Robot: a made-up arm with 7 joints. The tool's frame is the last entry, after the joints. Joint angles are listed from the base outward.
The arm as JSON. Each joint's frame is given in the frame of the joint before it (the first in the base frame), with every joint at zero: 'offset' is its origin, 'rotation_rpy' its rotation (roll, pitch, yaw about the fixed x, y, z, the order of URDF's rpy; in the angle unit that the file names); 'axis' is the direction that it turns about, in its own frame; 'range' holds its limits. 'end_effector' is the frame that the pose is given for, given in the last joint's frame.
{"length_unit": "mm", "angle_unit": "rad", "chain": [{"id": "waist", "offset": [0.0, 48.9, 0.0], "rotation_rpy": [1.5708, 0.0, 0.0], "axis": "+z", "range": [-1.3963, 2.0]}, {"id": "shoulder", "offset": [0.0, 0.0, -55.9], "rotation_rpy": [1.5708, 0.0, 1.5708], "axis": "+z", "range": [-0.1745, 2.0]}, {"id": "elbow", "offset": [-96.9, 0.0, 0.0], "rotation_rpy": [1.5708, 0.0, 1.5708], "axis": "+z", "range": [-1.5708, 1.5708]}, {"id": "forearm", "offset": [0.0, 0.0, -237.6], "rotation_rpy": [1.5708, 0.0, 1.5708], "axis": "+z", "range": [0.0, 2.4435]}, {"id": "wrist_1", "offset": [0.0, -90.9, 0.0], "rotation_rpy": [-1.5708, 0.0, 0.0], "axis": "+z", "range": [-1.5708, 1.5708]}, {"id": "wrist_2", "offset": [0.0, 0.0, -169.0], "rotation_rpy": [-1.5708, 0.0, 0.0], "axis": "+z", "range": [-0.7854, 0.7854]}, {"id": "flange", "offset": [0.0, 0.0, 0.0], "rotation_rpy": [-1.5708, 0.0, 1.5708], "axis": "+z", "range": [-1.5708, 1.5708]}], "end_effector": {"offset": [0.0, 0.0, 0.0], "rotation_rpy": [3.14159, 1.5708, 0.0]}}
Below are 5 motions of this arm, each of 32 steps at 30 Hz.
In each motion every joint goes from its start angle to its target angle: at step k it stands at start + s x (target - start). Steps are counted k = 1, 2, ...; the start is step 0. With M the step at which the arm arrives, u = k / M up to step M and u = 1 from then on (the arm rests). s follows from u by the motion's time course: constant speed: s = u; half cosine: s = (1 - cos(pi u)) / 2; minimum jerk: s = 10 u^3 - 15 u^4 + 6 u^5.
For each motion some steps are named. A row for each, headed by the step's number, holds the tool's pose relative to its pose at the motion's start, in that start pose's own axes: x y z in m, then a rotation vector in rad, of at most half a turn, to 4 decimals.
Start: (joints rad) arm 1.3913 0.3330 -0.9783 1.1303 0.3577 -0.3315 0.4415
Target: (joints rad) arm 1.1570 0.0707 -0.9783 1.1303 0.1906 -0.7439 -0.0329
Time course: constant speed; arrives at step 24
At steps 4, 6, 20, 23, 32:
4: -0.0043 -0.0241 -0.0146 0.0500 -0.0775 -0.0010
6: -0.0059 -0.0362 -0.0217 0.0764 -0.1170 0.0014
20: -0.0061 -0.1219 -0.0675 0.2841 -0.3995 0.0745
23: -0.0037 -0.1400 -0.0764 0.3336 -0.4597 0.1025
32: -0.0027 -0.1460 -0.0793 0.3504 -0.4797 0.1128

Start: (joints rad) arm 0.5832 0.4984 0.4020 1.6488 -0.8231 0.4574 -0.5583
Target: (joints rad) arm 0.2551 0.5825 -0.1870 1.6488 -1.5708 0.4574 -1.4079
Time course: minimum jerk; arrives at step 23
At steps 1, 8, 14, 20, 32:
1: 0.0000 0.0000 0.0001 0.0005 -0.0007 -0.0005
8: 0.0023 -0.0120 0.0377 0.1466 -0.2334 -0.1315
14: -0.0083 -0.0209 0.1258 0.4359 -0.7808 -0.1615
20: -0.0243 -0.0129 0.1838 0.5929 -1.1144 -0.0097
32: -0.0256 -0.0120 0.1875 0.6021 -1.1344 0.0044

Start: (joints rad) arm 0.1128 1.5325 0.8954 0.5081 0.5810 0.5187 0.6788
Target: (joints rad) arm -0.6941 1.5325 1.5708 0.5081 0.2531 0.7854 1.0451
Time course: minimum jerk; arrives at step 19
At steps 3, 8, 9, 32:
3: -0.0003 0.0001 0.0000 -0.0049 0.0151 -0.0037
8: -0.0031 0.0014 0.0003 -0.0511 0.1741 -0.0319
9: -0.0036 0.0017 0.0004 -0.0626 0.2208 -0.0365
32: -0.0049 0.0028 0.0011 -0.1069 0.4767 -0.0314

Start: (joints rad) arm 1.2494 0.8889 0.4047 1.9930 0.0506 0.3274 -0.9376
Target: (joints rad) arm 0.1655 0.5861 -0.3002 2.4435 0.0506 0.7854 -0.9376
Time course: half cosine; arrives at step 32
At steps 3, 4, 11, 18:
3: -0.0014 -0.0008 0.0092 -0.0327 0.0134 -0.0123
4: -0.0024 -0.0011 0.0163 -0.0578 0.0239 -0.0216
11: -0.0085 0.0126 0.1121 -0.3928 0.1791 -0.1476
18: 0.0161 0.0828 0.2275 -0.8547 0.4520 -0.3239

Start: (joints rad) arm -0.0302 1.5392 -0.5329 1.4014 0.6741 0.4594 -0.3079
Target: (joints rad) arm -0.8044 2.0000 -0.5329 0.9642 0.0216 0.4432 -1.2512
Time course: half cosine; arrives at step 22
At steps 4, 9, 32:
4: -0.0155 0.0065 -0.0021 0.1065 0.0403 -0.1090
9: -0.0576 0.0382 -0.0061 0.4562 0.0787 -0.5336
32: -0.0615 0.1250 -0.0225 1.0034 -0.5007 -1.5219

